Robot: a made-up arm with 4 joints.
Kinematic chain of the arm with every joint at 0, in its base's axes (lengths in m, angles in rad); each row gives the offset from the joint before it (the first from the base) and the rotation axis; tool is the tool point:
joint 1: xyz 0 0 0.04 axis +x
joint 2: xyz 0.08 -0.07 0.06 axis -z
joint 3: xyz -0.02 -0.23 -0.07 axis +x
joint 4: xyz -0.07 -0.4 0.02 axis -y
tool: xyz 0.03 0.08 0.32
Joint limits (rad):
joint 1: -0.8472..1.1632
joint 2: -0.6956..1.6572
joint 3: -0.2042..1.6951
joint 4: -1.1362..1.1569
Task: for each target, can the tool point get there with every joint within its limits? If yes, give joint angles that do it. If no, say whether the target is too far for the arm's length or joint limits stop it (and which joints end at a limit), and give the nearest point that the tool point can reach.
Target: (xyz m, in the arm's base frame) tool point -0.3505 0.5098 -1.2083
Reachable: no: too far | nearest point -0.1617 0.1157 -0.6207 | short by 0.732 m
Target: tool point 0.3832 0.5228 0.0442
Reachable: no: joint limits stop it (at a limit: joint 1, joint 2, joint 3, joint 4) | nearest point 0.4465 0.2451 -0.2584 | short by 0.416 m
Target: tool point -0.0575 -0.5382 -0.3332
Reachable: yes | joints 0.1234 0.5180 1.4737 -0.6738
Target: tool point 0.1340 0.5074 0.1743
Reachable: no: joint limits stop it (at a limit: joint 2, joint 3, joint 4) | nearest point -0.2518 0.4653 0.1632 | short by 0.388 m
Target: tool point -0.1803 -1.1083 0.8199
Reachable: no: too far | nearest point -0.0616 -0.6290 0.4826 | short by 0.598 m
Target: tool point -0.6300 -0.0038 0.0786
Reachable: yes | joints -0.5864 1.2979 0.6738 0.5620
